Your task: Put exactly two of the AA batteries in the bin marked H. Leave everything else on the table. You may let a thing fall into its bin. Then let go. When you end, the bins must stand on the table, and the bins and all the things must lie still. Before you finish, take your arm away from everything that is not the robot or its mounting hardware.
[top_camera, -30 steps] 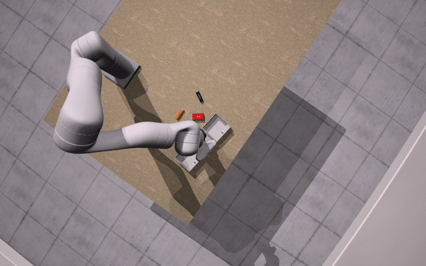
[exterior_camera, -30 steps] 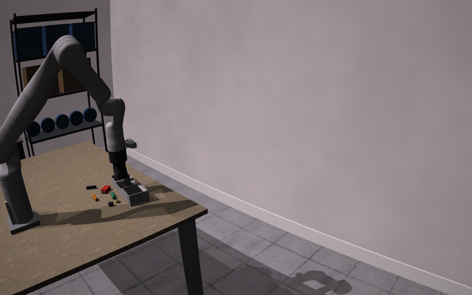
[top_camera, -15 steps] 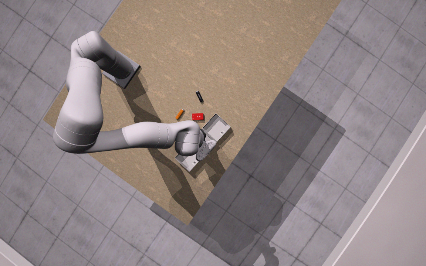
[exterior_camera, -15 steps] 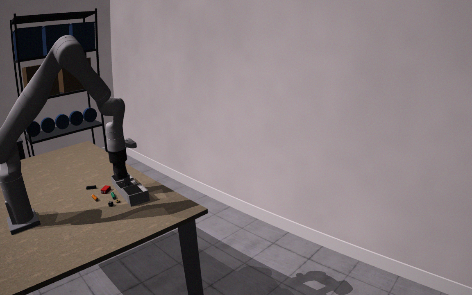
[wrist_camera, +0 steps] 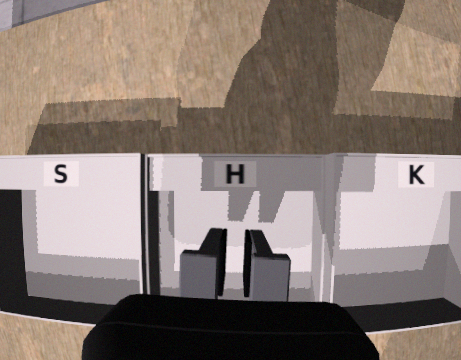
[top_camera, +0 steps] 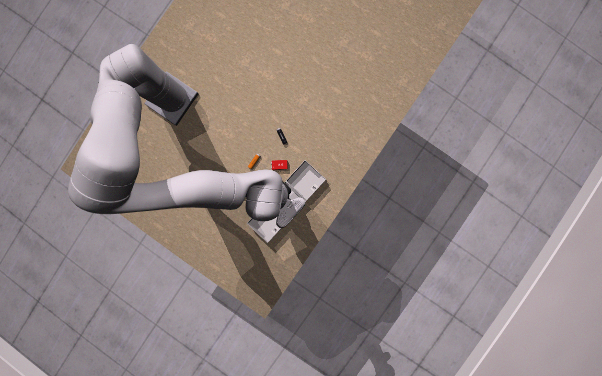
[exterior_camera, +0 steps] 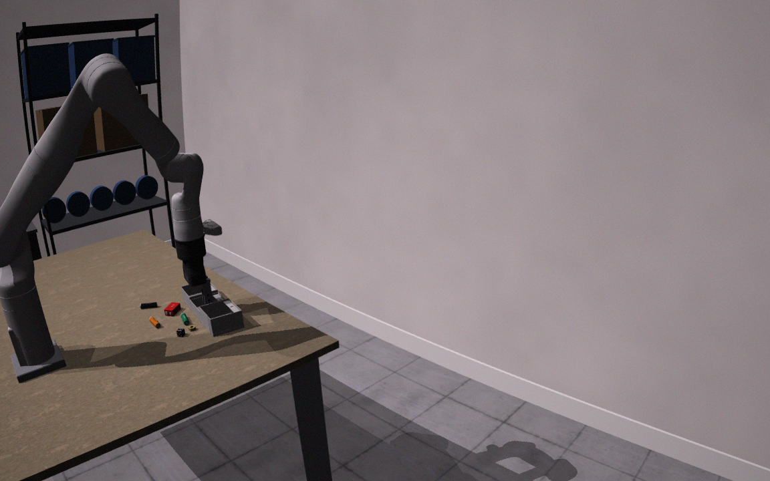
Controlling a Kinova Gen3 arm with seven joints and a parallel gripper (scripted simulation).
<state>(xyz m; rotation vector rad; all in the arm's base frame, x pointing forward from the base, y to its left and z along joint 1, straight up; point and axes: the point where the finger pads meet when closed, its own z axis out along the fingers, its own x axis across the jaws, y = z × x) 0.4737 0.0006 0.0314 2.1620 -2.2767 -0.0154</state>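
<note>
Now: the bin row 30 mm below my hand. From my hand the other things lie so: green AA battery (70 mm behind, 10 mm to the right, 40 mm below); red 9 V battery (90 mm behind, 60 mm to the left, 40 mm below); yellow nut (70 mm behind, 60 mm to the right, 50 mm below).
</note>
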